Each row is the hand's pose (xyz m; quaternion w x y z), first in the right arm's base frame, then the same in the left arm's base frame.
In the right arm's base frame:
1: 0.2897 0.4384 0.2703 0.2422 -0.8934 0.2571 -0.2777
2: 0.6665 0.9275 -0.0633 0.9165 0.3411 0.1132 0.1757
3: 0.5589 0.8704 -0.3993 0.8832 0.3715 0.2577 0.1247
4: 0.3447 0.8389 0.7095 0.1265 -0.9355 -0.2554 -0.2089
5: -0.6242 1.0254 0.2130 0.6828 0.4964 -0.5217 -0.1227
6: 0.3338 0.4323 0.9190 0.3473 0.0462 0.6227 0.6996
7: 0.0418 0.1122 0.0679 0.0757 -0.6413 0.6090 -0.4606
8: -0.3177 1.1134 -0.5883 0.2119 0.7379 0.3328 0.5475
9: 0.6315 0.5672 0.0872 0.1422 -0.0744 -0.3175 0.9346
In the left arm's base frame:
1: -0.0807 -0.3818 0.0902 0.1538 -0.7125 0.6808 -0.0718
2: 0.3850 -0.1546 -0.3830 0.7909 0.5112 0.1757 -0.2868
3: 0.1677 0.0244 -0.6031 0.7000 0.5777 0.2873 -0.3061
4: 0.4058 -0.3527 0.4349 0.2192 -0.9518 0.2131 -0.0242
5: -0.1505 0.5920 0.5696 0.6122 0.2834 -0.4581 -0.5788
6: 0.1606 -0.7003 0.6032 0.4138 0.5174 0.5178 0.5413
7: -0.5348 -0.3475 0.0517 0.1893 0.4228 -0.8674 0.1818
8: -0.1899 0.8118 -0.2634 0.2168 0.9447 -0.0251 0.2448
9: 0.1419 -0.4313 -0.2488 0.5895 0.0699 -0.3358 0.7314

